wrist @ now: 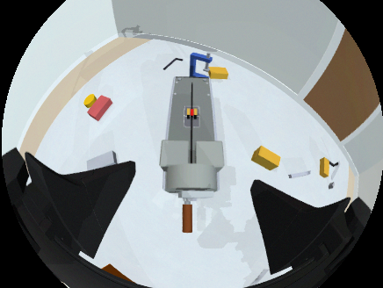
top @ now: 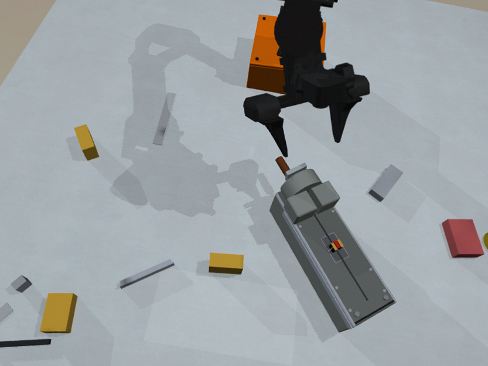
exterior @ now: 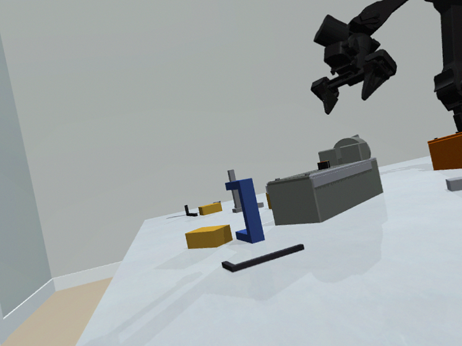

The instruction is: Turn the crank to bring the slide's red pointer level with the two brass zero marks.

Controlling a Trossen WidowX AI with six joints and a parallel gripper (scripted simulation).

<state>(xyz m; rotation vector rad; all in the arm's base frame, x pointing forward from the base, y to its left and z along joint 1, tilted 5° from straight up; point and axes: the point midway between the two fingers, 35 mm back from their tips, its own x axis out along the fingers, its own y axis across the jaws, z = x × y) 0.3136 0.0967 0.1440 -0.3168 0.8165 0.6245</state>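
The brown handle lies 13 cm below my gripper tip, 4 cm behind it and 3 cm to the right of it. Also, from my gripper tip: red pointer (11 cm below, 10 cm to the left, 9 cm ahead); grey block (19 cm to the left, 18 cm below, 12 cm behind); blue clamp (26 cm ahead, 24 cm to the left, 14 cm below).
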